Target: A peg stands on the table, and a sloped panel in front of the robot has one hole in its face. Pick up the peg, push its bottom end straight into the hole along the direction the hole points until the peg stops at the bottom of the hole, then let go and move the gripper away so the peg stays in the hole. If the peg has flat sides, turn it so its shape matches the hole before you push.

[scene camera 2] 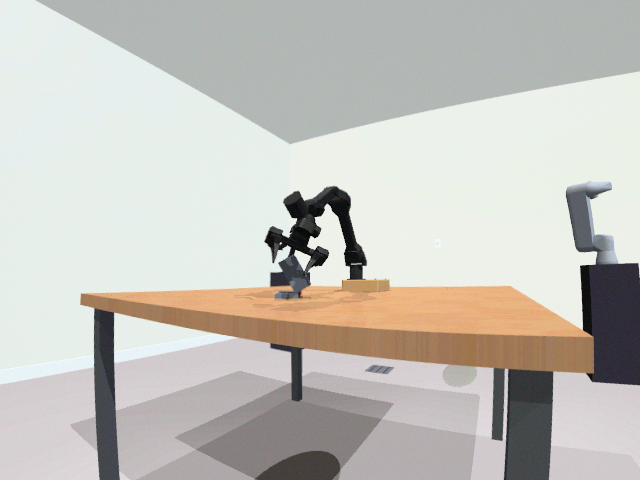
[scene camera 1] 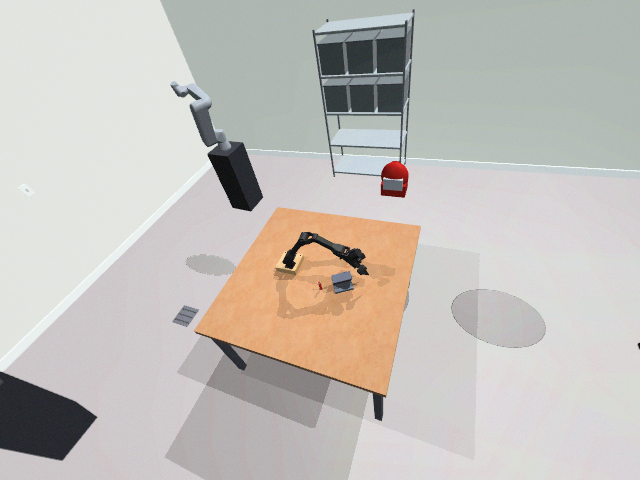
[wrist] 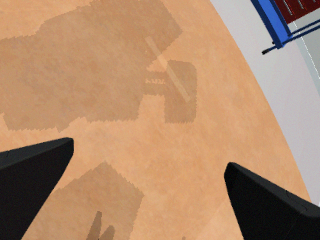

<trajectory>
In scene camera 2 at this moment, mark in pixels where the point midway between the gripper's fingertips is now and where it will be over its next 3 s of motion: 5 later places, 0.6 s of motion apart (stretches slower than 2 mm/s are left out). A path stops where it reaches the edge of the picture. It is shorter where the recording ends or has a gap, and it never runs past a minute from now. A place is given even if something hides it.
The gripper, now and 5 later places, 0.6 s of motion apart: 288, 268; 290, 265; 295, 269; 299, 270; 299, 278; 299, 283
</trajectory>
